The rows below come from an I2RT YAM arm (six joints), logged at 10 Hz.
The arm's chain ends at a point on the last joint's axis. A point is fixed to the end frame.
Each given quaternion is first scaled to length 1.
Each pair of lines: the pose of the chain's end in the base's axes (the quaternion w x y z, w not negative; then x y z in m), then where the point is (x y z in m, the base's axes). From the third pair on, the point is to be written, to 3 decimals.
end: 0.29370 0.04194 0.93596 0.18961 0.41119 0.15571 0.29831
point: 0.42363 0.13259 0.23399
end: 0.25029 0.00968 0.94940 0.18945 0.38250 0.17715 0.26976
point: 0.39179 0.15354 0.20509
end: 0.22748 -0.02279 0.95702 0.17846 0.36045 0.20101 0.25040
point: 0.369 0.175 0.186
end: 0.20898 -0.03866 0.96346 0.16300 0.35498 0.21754 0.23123
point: 0.362 0.190 0.168
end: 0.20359 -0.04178 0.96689 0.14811 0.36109 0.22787 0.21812
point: 0.368 0.198 0.156
